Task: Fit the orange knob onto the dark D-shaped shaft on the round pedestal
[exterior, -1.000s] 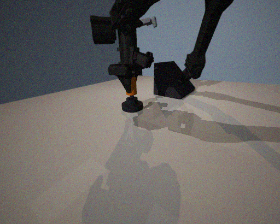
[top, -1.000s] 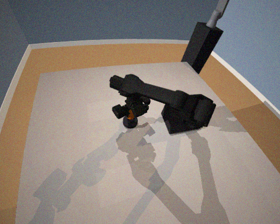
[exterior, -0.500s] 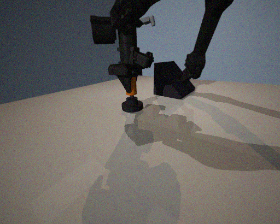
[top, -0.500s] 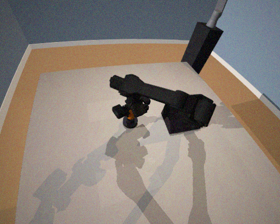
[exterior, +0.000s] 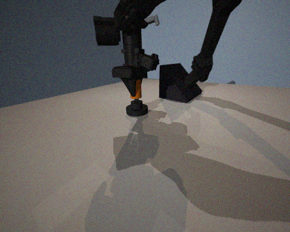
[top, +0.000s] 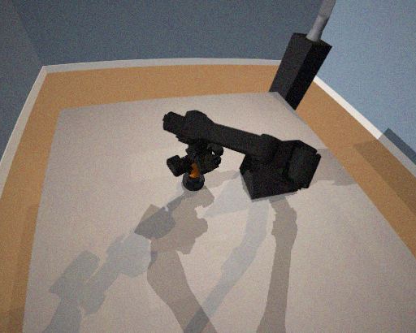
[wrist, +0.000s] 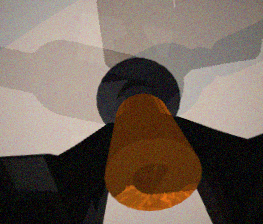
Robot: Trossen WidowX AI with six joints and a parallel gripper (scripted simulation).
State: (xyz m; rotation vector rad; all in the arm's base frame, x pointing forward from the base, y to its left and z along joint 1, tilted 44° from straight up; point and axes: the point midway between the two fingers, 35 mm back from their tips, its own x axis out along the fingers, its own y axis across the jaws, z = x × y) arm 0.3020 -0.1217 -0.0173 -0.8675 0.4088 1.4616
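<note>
My gripper tip is now 20 mm below the orange knob. Round my gripper tip: round dark pedestal 40 mm below.
</note>
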